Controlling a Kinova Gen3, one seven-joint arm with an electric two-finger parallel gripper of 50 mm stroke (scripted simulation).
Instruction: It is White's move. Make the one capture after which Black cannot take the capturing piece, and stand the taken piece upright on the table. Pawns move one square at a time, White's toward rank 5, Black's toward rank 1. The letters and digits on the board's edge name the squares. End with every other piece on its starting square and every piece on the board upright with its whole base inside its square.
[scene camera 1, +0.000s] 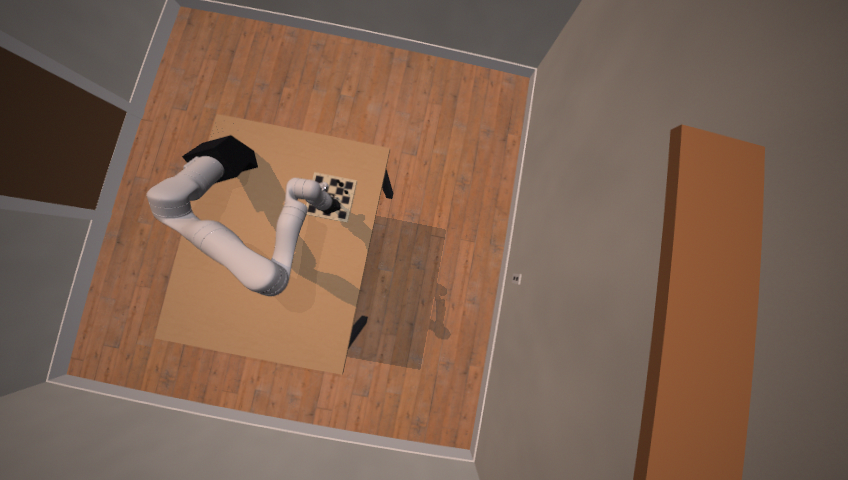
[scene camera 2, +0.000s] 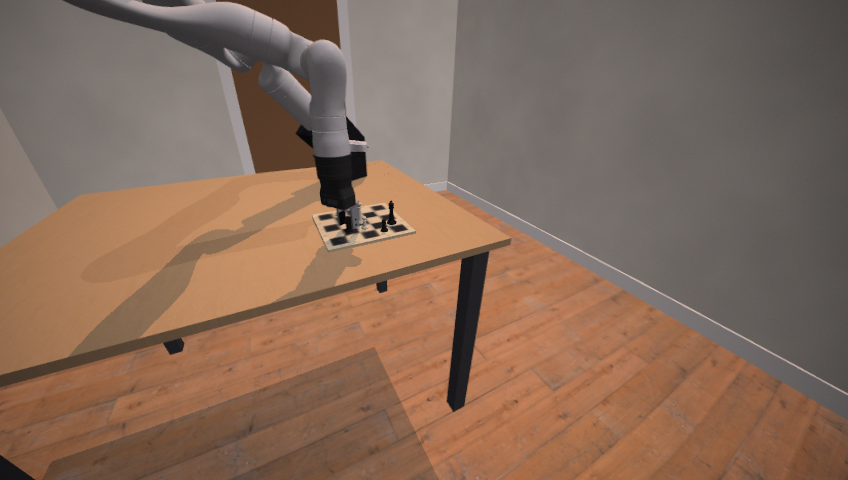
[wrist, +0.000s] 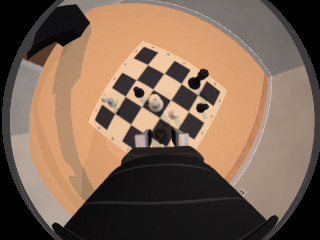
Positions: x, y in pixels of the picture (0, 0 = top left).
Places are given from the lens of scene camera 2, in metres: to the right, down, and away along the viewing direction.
gripper (scene camera 2: 348, 225): -0.19, -0.04, 0.70
chessboard (scene camera 2: 335, 238): -0.21, 0.00, 0.67
